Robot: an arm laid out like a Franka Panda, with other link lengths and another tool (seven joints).
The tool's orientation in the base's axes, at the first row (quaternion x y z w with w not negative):
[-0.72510 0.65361 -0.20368 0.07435]
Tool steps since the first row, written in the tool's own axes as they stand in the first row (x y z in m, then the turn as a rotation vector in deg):
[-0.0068 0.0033 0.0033 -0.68 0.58 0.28]
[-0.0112 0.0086 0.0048 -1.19 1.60 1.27]
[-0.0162 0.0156 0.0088 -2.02 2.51 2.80]
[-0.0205 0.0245 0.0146 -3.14 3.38 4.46]
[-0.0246 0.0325 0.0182 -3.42 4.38 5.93]
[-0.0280 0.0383 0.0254 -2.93 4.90 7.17]
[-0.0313 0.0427 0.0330 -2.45 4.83 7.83]
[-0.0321 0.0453 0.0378 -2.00 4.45 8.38]
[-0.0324 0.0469 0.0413 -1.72 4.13 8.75]
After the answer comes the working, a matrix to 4 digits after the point.
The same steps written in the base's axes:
[-0.0022 0.0057 -0.0056 -0.46 0.54 -0.61]
[-0.0067 0.0090 -0.0098 -1.04 0.75 -1.98]
[-0.0119 0.0124 -0.0170 -1.33 1.19 -3.88]
[-0.0180 0.0144 -0.0265 -1.55 1.91 -5.93]
[-0.0242 0.0168 -0.0335 -1.91 1.82 -7.69]
[-0.0269 0.0182 -0.0429 -1.86 1.07 -8.91]
[-0.0282 0.0196 -0.0521 -1.51 0.51 -9.39]
[-0.0287 0.0193 -0.0576 -0.92 0.03 -9.65]
[-0.0289 0.0188 -0.0614 -0.46 -0.26 -9.81]

The tool's axes in the first row as the columns of a matrix, in the base's axes (rounded; the answer above uses it unrounded):
[0.0626 -0.9176 0.3926]
[-0.9782 -0.1345 -0.1584]
[0.1982 -0.3741 -0.9060]

